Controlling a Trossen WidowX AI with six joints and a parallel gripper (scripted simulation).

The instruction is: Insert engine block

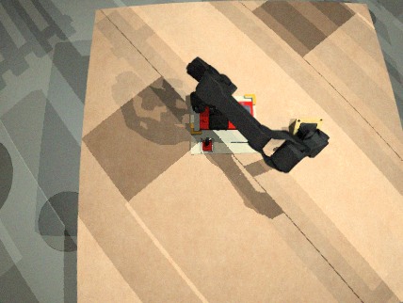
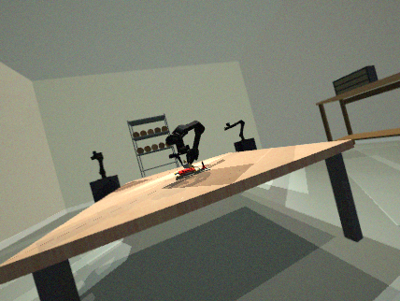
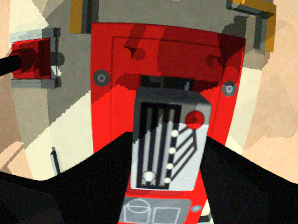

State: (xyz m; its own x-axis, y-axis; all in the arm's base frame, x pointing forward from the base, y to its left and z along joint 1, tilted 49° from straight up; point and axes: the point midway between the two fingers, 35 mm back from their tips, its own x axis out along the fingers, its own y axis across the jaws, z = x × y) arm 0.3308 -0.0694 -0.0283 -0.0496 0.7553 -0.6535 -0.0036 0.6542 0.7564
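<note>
The engine block lies 1 cm below my gripper tip.
</note>
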